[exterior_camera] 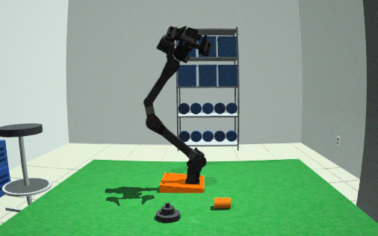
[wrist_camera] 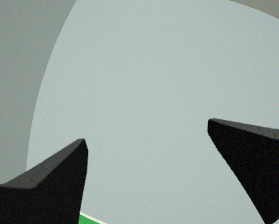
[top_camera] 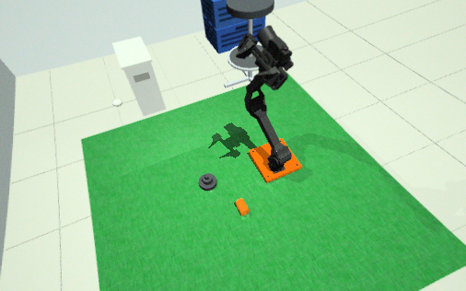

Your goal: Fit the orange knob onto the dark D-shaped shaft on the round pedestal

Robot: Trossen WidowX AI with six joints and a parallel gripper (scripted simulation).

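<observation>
My gripper tip is now 64 cm above the orange knob, 9 cm to the right of it and 7 cm short of it. Round my gripper tip: dark round pedestal (63 cm below, 16 cm ahead, 10 cm to the right).
</observation>
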